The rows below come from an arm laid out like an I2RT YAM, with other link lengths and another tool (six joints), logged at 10 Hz.
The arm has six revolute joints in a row. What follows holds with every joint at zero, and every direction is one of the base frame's.
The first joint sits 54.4 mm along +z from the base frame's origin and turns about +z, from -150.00 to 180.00 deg.
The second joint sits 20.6 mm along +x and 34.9 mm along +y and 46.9 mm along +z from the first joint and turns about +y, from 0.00 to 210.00 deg.
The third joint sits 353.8 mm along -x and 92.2 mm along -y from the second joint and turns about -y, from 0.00 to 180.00 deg.
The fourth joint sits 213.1 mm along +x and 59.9 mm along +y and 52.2 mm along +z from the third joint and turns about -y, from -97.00 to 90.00 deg.
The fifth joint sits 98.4 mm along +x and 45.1 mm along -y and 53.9 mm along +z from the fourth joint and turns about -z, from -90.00 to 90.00 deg.
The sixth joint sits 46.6 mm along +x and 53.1 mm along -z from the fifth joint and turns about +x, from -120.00 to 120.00 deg.
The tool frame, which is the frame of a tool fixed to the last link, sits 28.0 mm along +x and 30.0 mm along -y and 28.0 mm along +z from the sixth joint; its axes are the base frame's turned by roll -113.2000, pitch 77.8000 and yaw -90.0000 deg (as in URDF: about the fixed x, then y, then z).
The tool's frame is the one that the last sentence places.
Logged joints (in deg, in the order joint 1, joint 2, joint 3, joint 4, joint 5, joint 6), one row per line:
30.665, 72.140, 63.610, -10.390, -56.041, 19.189
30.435, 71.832, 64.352, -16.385, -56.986, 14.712
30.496, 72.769, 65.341, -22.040, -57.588, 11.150
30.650, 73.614, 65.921, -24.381, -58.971, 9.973
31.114, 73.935, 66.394, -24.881, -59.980, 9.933
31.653, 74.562, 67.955, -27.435, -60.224, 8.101
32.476, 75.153, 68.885, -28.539, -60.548, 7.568
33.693, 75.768, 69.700, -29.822, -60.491, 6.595
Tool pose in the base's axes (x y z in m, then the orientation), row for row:
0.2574, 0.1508, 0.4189, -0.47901, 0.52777, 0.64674, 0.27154
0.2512, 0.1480, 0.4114, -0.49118, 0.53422, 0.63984, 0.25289
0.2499, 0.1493, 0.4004, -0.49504, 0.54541, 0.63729, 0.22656
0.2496, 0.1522, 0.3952, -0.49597, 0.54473, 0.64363, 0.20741
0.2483, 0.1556, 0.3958, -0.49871, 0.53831, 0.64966, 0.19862
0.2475, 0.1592, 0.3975, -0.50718, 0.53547, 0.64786, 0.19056
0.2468, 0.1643, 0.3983, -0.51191, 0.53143, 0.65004, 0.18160
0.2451, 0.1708, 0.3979, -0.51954, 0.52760, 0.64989, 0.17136
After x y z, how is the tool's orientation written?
As a quaternion, x y z w.
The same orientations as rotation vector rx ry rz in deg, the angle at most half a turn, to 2 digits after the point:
-73.90, 81.43, 99.78
-76.51, 83.21, 99.67
-78.18, 86.13, 100.64
-79.12, 86.90, 102.68
-79.93, 86.28, 104.13
-81.65, 86.20, 104.29
-82.81, 85.97, 105.15
-84.51, 85.83, 105.72

